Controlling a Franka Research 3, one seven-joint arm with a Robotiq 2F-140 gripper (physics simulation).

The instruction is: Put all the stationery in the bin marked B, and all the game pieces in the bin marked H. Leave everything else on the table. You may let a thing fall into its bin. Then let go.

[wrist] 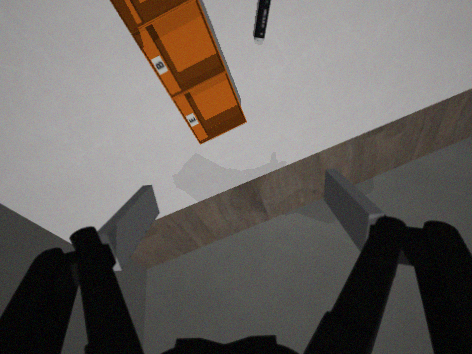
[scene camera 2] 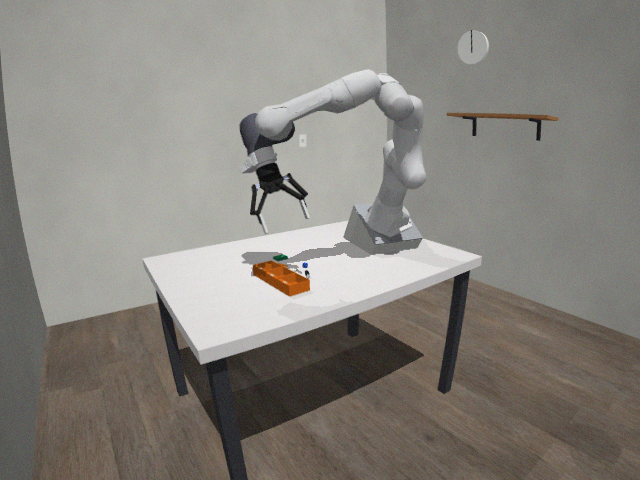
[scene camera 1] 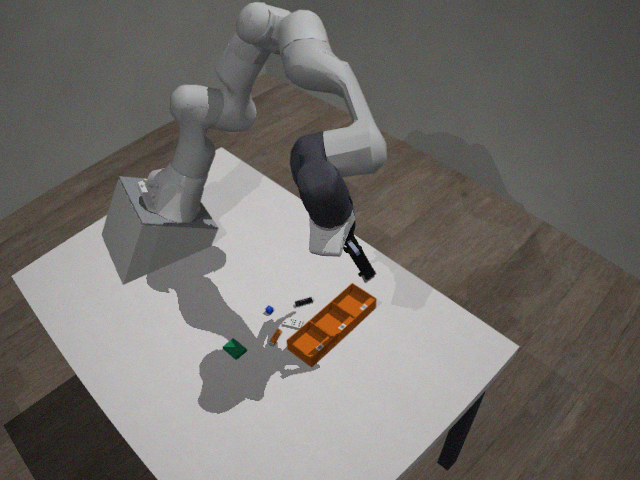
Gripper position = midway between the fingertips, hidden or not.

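Note:
Orange three-bin tray (scene camera 1: pixel 326 329), (scene camera 2: pixel 290 283). My gripper (scene camera 2: pixel 287 225), (scene camera 1: pixel 351 255), (wrist: pixel 237 192).

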